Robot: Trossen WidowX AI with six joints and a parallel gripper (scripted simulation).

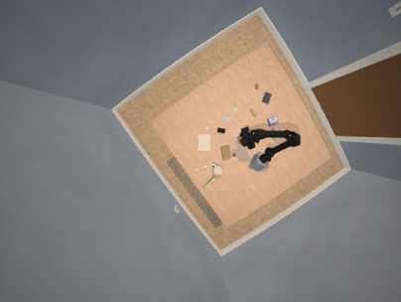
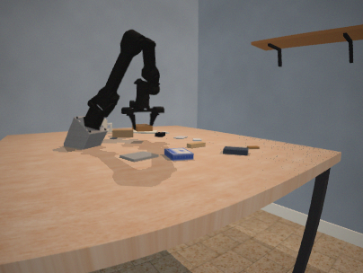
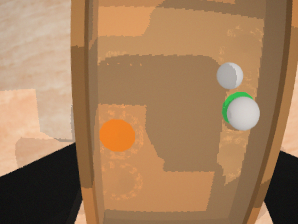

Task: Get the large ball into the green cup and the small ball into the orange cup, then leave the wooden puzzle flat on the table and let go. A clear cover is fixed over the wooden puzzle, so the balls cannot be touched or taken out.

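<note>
The wooden puzzle is 30 mm below my hand and 10 mm to the left of it. The rest, counted from my hand: dark blue block 400 mm to the right, 150 mm ahead, 80 mm below; grey plate 250 mm to the right, 160 mm behind, 90 mm below; cream sheet 310 mm to the left, 190 mm ahead, 90 mm below.
</note>
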